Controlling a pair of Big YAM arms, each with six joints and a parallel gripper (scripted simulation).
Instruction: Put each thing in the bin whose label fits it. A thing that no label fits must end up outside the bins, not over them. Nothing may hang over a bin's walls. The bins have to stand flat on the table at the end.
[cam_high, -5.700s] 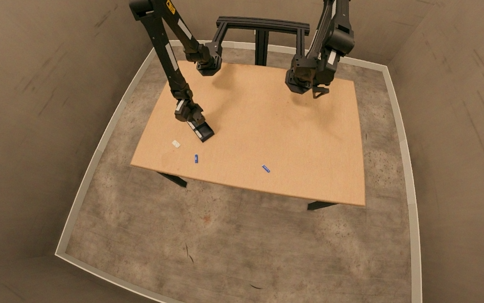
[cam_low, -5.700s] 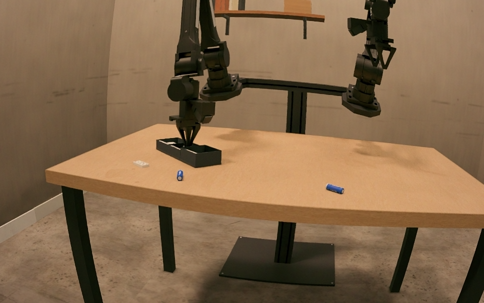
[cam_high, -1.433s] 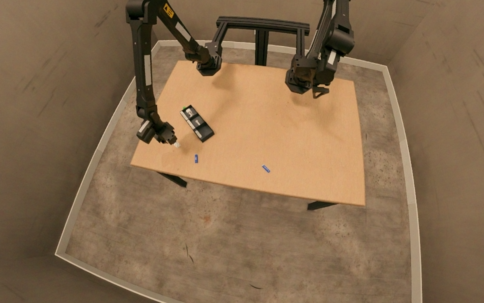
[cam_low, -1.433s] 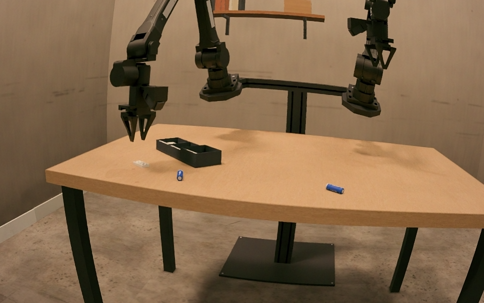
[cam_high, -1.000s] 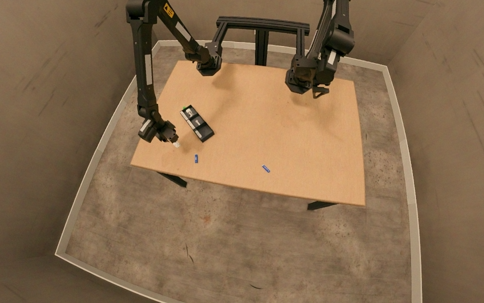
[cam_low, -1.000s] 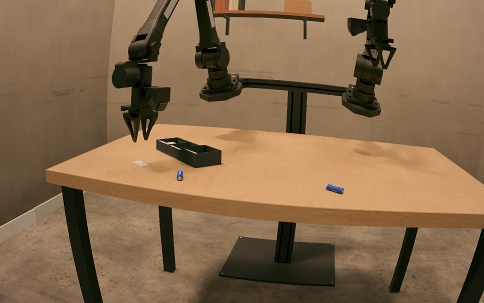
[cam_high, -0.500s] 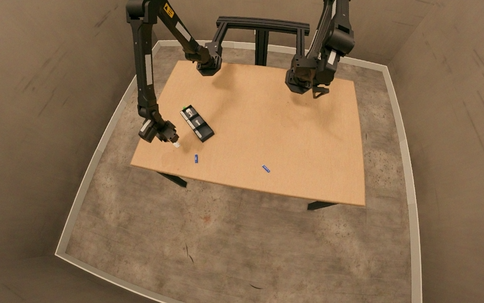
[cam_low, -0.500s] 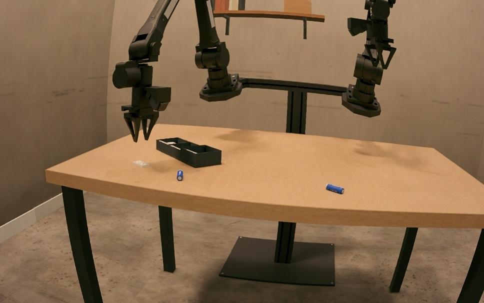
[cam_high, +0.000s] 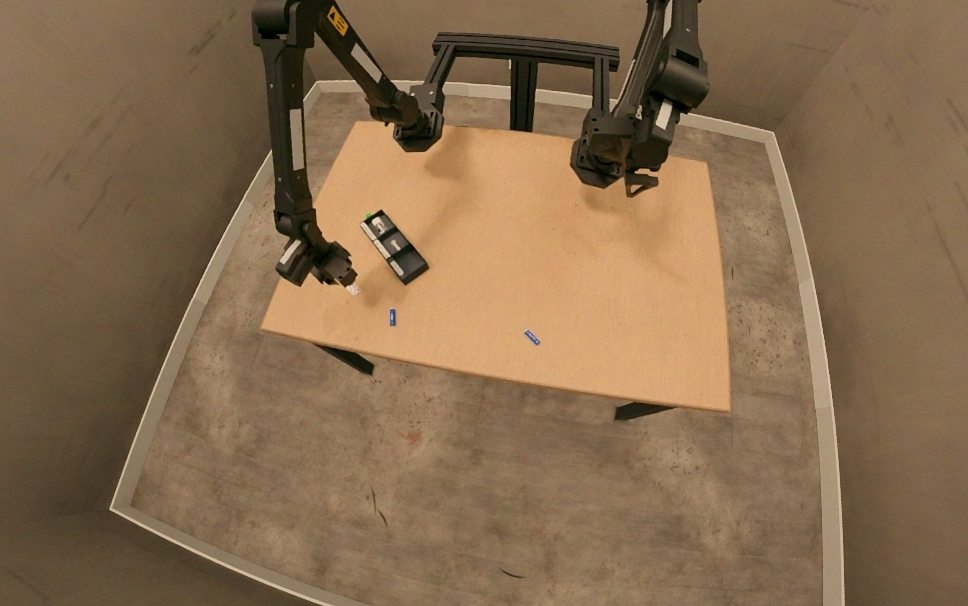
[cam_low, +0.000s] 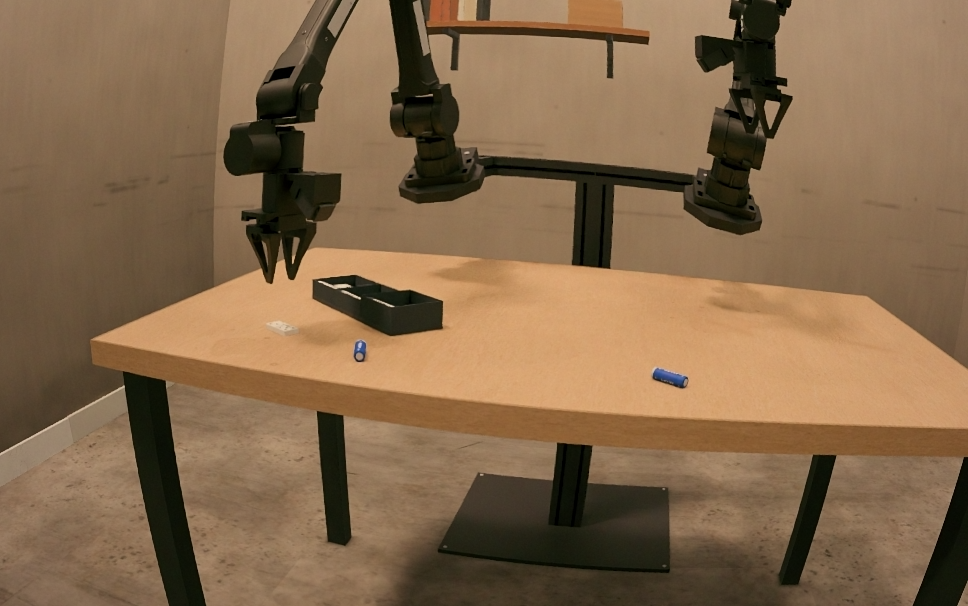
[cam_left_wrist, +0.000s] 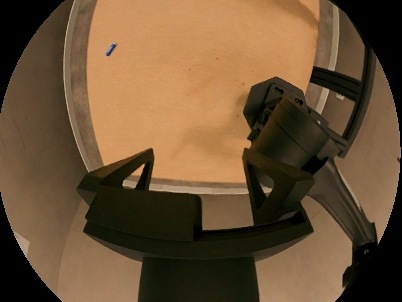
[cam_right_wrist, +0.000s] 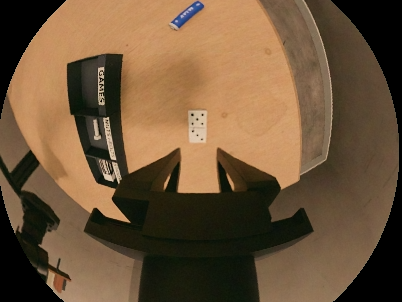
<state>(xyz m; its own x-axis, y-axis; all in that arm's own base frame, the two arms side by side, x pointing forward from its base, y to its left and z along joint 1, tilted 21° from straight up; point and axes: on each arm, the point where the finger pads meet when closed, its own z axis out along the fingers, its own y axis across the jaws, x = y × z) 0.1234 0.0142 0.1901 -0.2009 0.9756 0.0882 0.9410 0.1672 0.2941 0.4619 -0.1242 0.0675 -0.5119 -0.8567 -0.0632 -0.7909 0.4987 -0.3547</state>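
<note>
Now: the flat white block 7 cm below my right hand. From my right hand the other things lie so: eraser: 21 cm behind, 6 cm below; then black bin tray: 16 cm behind, 7 cm to the left, 6 cm below; then white bolt: 16 cm behind, 7 cm to the left, 6 cm below.
</note>
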